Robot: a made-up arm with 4 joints.
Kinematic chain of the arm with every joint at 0, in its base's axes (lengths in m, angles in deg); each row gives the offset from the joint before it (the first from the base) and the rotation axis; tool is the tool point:
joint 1: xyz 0 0 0.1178 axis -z
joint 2: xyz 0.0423 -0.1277 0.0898 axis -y
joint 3: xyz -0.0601 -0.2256 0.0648 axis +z
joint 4: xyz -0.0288 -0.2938 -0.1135 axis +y
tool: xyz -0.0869 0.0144 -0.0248
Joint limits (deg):
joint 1: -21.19..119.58
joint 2: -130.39..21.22
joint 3: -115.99..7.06
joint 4: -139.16..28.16
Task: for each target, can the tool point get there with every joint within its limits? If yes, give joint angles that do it. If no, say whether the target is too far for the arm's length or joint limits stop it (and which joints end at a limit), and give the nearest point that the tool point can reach.
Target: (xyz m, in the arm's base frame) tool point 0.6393 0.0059 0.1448
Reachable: no: joint limits stop it (at a limit: joint 1, joint 2, joint 4) | nearest point 0.2963 -0.1173 0.4784 | short by 0.494 m
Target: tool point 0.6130 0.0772 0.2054
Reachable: no: joint limits stop it (at a limit: joint 1, joint 2, joint 4) | nearest point 0.2722 -0.0906 0.4633 | short by 0.459 m
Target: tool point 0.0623 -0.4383 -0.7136
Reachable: no: too far | nearest point -0.0590 -0.4585 -0.0437 | short by 0.681 m
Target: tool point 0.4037 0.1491 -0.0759
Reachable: no: joint limits stop it (at a limit: joint 1, joint 2, joint 3) | nearest point -0.0227 0.2145 0.0500 | short by 0.449 m
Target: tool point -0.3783 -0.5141 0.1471
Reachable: yes | joints 24.31 -27.31 -14.18 -92.95
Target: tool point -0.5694 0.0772 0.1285
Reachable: yes | joints 68.40 -0.90 -38.79 -7.19
